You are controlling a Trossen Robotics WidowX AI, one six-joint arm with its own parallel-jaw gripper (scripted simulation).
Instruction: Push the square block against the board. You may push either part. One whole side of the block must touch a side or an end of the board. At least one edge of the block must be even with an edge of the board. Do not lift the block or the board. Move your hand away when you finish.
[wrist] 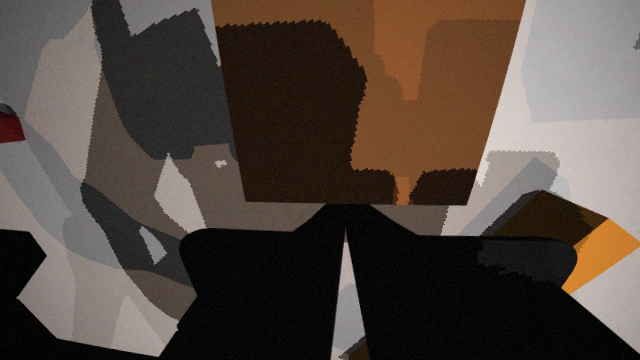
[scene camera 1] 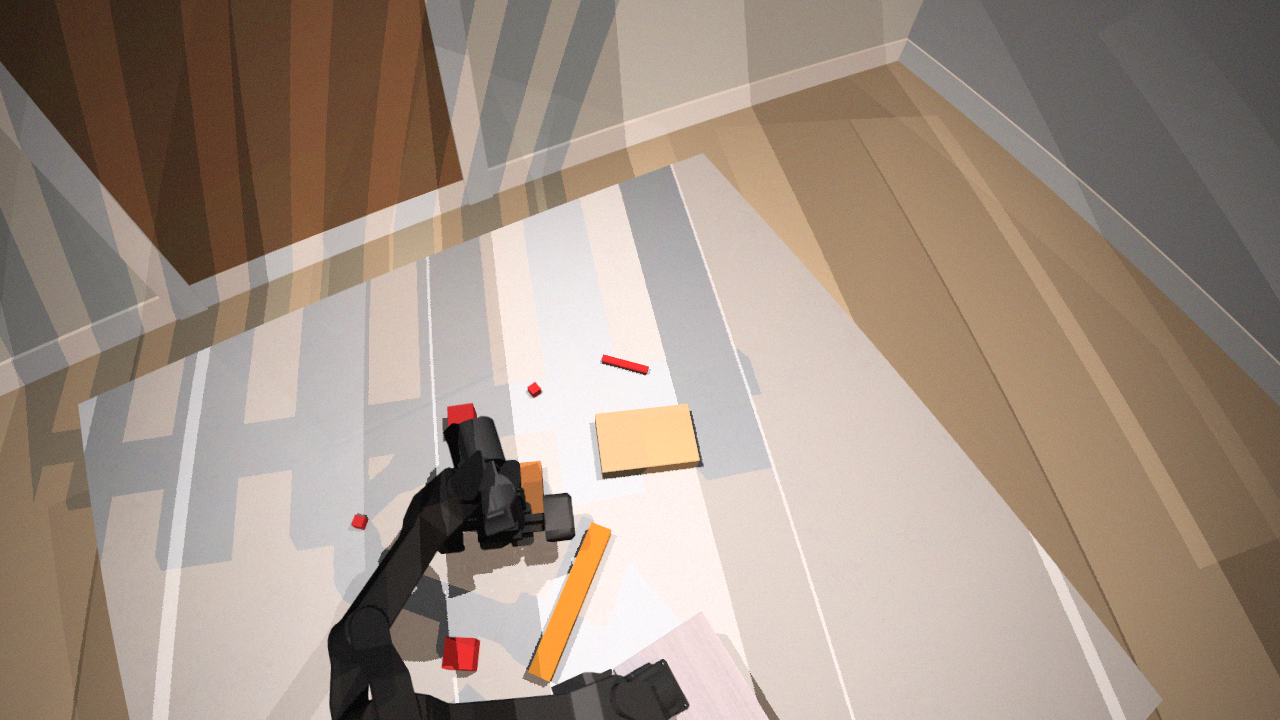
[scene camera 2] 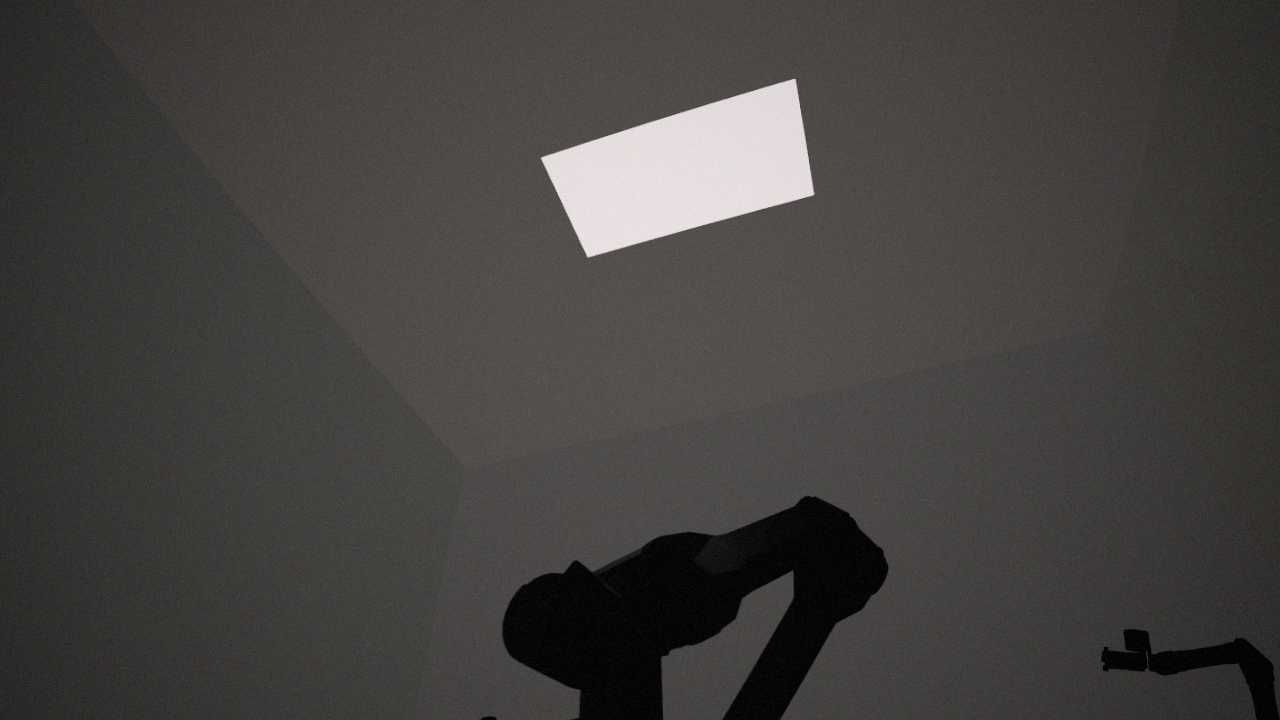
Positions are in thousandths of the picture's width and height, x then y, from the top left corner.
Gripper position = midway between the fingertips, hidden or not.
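Note:
I can see my gripper (scene camera 1: 400, 748), and I see that same gripper (wrist: 538, 554) from the wrist as well. There is a tan board (scene camera 1: 493, 615), and there are also a square orange block (scene camera 1: 415, 658) and a long orange bar (scene camera 1: 433, 891). In scene camera 2 the square orange block is out of frame, and in scene camera 2 the long orange bar is out of frame too.

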